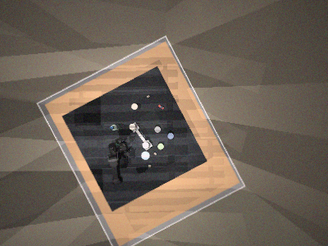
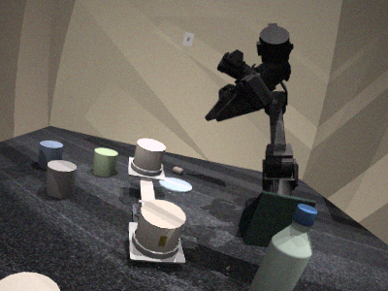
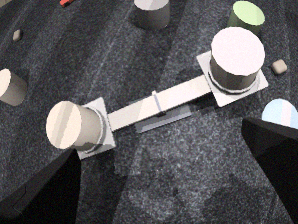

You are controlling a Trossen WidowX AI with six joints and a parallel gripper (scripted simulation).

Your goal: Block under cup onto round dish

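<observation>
My gripper tip is 7 cm short of the grey block, 13 cm to the right of it and 19 cm above it. Also, from my gripper tip: white balance (9 cm ahead, 21 cm below); then white balance beam (9 cm ahead, 20 cm below); then round pale blue dish (23 cm to the right, 23 cm below).
</observation>
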